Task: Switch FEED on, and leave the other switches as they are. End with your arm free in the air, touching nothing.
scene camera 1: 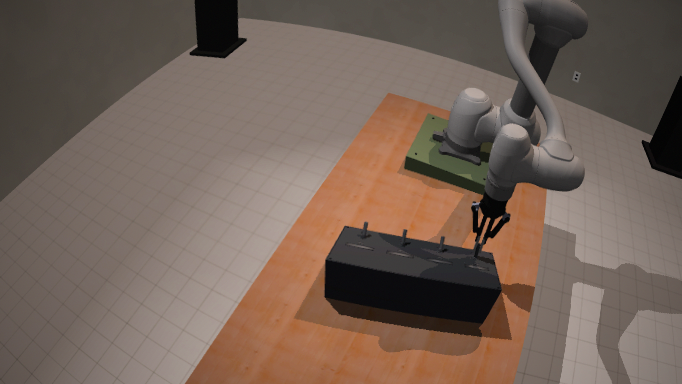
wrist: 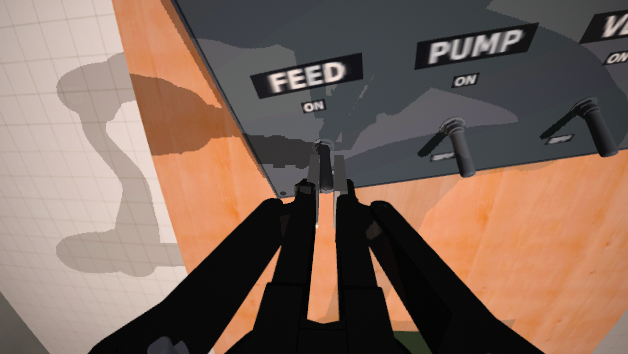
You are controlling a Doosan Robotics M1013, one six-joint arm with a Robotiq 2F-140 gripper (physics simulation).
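Frame: origin at the arm's base, x right, y ahead, z up, level; centimetres.
Seen in the pictures: gripper, fingertip midpoint: [scene camera 1: 477,249] [wrist: 326,169]; arm's base, origin of the base link: [scene camera 1: 461,147].
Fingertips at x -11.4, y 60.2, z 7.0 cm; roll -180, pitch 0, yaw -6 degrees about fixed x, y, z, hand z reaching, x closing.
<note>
Offsets run from my fingertips to a thing's middle. "*": to the spot under its first point. Level surfaces: height alone.
The FEED switch lever {dx -0.2, dy -0.2, dz -0.7 cm} [scene camera 1: 477,249] [wrist: 325,167] stands at the right end of the dark switch box {dx +17.1, dy +9.8, dz -5.8 cm} [scene camera 1: 410,290] [wrist: 390,25] in the scene view. It leans away from its ON label {* dx -0.6, dy +5.3, dz -0.9 cm} [wrist: 314,106], to the OFF side. Its OFF label is hidden. My gripper [scene camera 1: 479,243] [wrist: 326,169] is shut on this lever, with one finger pad at each side. The PUMP lever {dx +11.8, dy +0.4, dz -1.1 cm} [scene camera 1: 442,244] [wrist: 462,150] leans over its OFF label {* dx +11.9, dy -1.5, dz -4.8 cm} [wrist: 442,157]. The third lever {dx +23.8, dy +1.3, dz -1.1 cm} [scene camera 1: 404,237] [wrist: 597,130] leans to OFF too. The fourth lever {dx +35.7, dy +2.3, dz -1.1 cm} [scene camera 1: 365,229] stands at the far end, its label unreadable.
The box stands on a long wooden table {dz -12.4 cm} [scene camera 1: 280,300] [wrist: 550,225]. The arm's green base plate [scene camera 1: 425,145] lies behind the box. The PUMP lever is the nearest neighbour beside my fingers. Dark stands [scene camera 1: 216,25] [scene camera 1: 667,135] are on the floor beyond the table.
</note>
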